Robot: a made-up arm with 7 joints.
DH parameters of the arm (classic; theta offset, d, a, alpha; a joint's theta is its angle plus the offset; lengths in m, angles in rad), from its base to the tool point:
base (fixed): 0 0 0 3.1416
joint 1: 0 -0.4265 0 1.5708
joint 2: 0 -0.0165 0 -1.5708
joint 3: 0 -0.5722 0 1.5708
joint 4: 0 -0.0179 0 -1.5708
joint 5: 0 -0.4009 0 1.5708
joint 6: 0 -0.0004 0 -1.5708
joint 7: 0 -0.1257 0 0
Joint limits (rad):
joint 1: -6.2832..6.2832
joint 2: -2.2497..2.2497
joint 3: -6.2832..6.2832
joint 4: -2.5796..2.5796
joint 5: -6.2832..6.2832
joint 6: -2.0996..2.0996
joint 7: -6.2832..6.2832
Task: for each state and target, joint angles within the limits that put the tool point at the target. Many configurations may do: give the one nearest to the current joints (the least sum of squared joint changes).
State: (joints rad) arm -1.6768 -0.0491 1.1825 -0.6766 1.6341 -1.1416 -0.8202
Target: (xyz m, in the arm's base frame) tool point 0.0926 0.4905 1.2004
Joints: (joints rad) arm -0.8974 0.4379 1.4229 -0.6614 1.6306 -1.6210 -0.8202
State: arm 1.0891 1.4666 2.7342 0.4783 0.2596 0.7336 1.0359
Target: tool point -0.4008 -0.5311 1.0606
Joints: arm 1.7901 1.1842 2.4369 0.9159 0.1887 0.7967 1.0359
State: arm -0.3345 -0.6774 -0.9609 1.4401 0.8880 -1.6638 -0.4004
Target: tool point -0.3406 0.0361 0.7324
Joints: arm -0.8208 -0.8742 -0.9336 2.3495 1.1295 -1.8790 -0.4004
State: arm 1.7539 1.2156 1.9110 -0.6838 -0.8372 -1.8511 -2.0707
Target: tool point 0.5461 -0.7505 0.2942
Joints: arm 1.2372 1.6917 2.0507 -0.4836 -0.8339 -1.4872 -2.0707
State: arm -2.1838 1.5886 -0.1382 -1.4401 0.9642 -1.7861 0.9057
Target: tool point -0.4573 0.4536 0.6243
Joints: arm -2.2867 1.8673 -0.0504 -1.4312 0.9840 -1.8411 0.9057
